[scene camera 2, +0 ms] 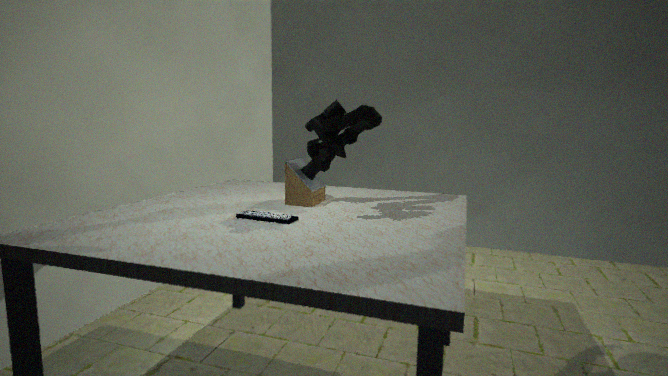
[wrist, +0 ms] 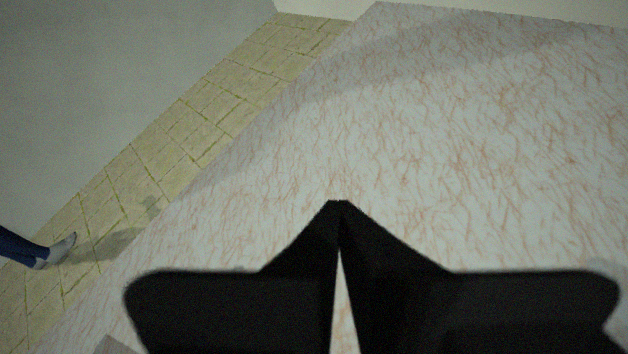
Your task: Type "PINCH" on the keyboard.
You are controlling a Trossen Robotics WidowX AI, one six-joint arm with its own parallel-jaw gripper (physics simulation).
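Seen in the pictures: gripper, fingertip midpoint: (scene camera 2: pixel 345 156) (wrist: pixel 337 209); arm's base, link origin: (scene camera 2: pixel 308 173).
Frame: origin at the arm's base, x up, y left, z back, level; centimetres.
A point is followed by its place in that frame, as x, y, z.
A dark keyboard with pale keys (scene camera 2: pixel 267 216) {-10.9, -5.6, -35.5} lies flat on the speckled white table (scene camera 2: pixel 350 255) {-12.4, 27.9, -65.6} (wrist: pixel 450 130) {-12.4, 22.2, -57.4}, in front of the arm's base. Its separate letters are too small to read in the scene view, and the keyboard does not show in the wrist view. My gripper (wrist: pixel 337 209) {10.6, 20.9, -32.8} is shut and empty, its two black fingertips meeting above the table top. In the scene view the black arm (scene camera 2: pixel 327 132) {18.4, 14.4, -31.0} is folded up high above the table, behind the keyboard and well clear of it; the fingertips cannot be told apart from the arm there.
A wooden wedge-shaped block (scene camera 2: pixel 300 192) {-6.6, -0.7, -9.5} with a grey sloping top carries the arm. The table's dark front edge (scene camera 2: pixel 240 285) {-14.0, 6.3, -86.6} runs across the scene view. In the wrist view, a person's blue-clad leg (wrist: pixel 20 248) and pale foot show on the tiled floor (wrist: pixel 175 135), beyond the table edge.
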